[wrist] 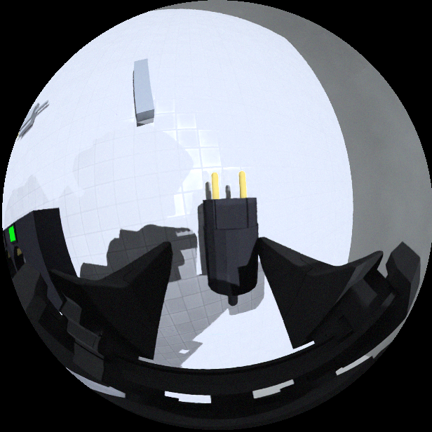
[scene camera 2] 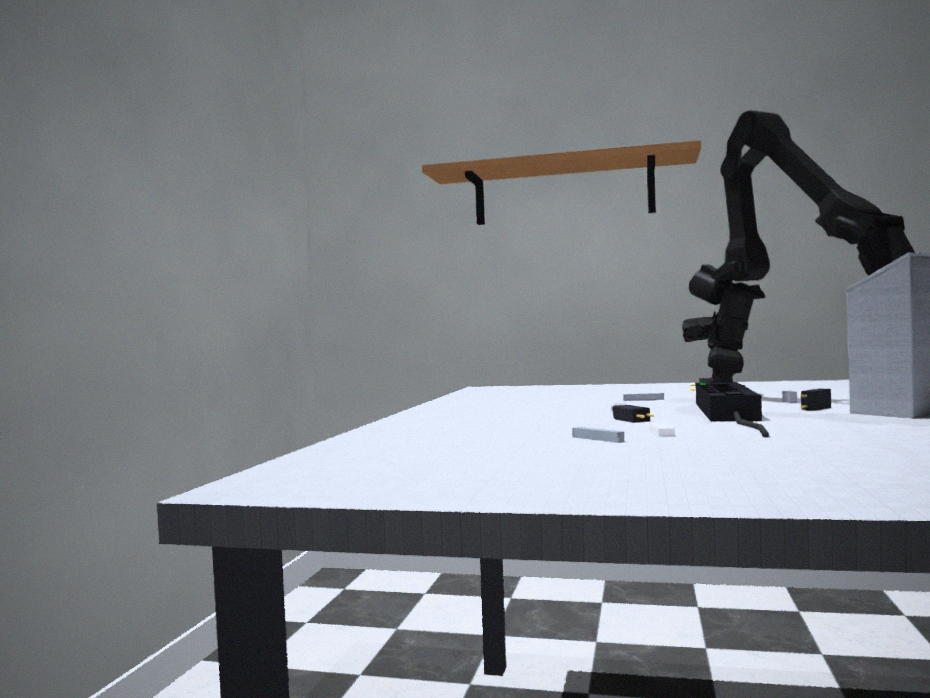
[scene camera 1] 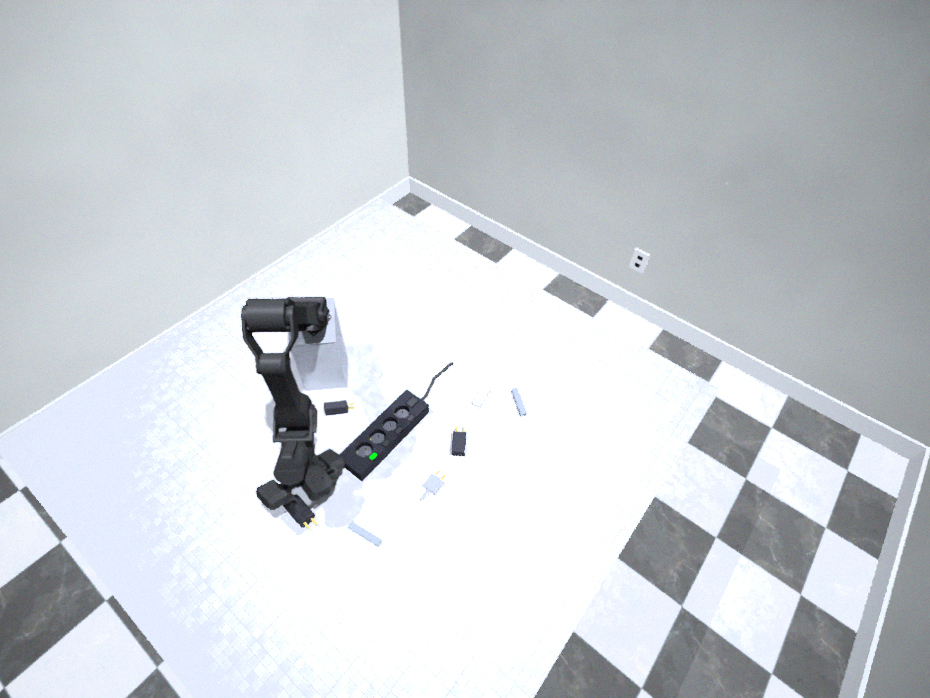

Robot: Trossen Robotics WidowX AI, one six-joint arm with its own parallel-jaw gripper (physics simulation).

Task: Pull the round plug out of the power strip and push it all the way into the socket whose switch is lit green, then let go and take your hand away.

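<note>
There is a round black plug (wrist: pixel 230 231) here for me to see. As for my own gripper (scene camera 2: pixel 715 385), (wrist: pixel 214 246), it is visible to me in those views, and scene camera 1 shows the gripper too (scene camera 1: pixel 305 505).
</note>
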